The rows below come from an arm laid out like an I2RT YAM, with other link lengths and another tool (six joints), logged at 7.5 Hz.
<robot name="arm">
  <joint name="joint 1" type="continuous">
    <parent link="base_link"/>
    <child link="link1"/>
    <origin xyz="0 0 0.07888"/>
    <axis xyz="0 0 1"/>
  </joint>
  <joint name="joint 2" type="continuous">
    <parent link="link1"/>
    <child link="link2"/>
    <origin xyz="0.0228 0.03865 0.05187"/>
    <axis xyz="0 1 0"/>
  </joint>
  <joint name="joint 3" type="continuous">
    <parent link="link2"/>
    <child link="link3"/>
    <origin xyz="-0.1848 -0.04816 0"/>
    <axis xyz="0 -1 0"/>
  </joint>
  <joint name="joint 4" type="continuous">
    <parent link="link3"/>
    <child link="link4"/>
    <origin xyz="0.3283 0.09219 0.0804"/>
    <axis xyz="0 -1 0"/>
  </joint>
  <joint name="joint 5" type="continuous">
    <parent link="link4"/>
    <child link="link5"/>
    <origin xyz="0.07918 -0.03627 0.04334"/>
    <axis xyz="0 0 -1"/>
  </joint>
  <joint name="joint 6" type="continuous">
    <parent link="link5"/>
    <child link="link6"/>
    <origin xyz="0.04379 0 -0.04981"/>
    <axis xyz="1 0 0"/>
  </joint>
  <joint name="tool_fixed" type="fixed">
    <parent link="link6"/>
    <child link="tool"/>
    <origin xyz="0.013 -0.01 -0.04" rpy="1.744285 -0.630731 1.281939"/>
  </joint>
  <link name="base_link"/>
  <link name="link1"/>
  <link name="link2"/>
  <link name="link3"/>
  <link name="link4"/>
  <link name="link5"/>
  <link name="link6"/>
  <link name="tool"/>
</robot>
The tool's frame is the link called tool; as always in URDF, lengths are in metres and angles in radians. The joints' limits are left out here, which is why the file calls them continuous.
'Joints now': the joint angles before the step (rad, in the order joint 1, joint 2, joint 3, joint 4, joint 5, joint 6). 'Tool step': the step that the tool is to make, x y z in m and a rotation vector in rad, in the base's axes. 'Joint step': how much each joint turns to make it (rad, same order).
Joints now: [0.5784 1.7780 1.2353 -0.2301 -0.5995 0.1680]
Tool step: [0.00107 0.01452 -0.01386 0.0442 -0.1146 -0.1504]
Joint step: [0.0346 -0.0101 -0.0885 0.2532 0.1608 0.1099]
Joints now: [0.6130 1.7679 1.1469 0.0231 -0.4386 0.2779]
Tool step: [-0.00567 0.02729 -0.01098 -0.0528 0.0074 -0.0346]
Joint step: [0.0638 0.1061 0.0969 -0.0181 0.1023 0.0276]
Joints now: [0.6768 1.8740 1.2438 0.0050 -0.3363 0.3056]
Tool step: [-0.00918 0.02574 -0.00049 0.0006 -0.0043 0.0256]
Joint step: [0.0552 0.0628 0.0716 0.0000 0.0254 0.0161]
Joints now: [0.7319 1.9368 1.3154 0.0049 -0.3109 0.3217]
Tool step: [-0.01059 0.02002 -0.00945 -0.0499 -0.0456 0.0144]
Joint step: [0.0554 0.0633 0.0535 -0.0002 0.0726 -0.0323]
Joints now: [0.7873 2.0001 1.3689 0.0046 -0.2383 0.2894]
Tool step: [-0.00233 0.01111 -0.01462 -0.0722 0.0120 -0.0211]
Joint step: [0.0263 0.0925 0.0875 -0.0561 0.0629 -0.0041]
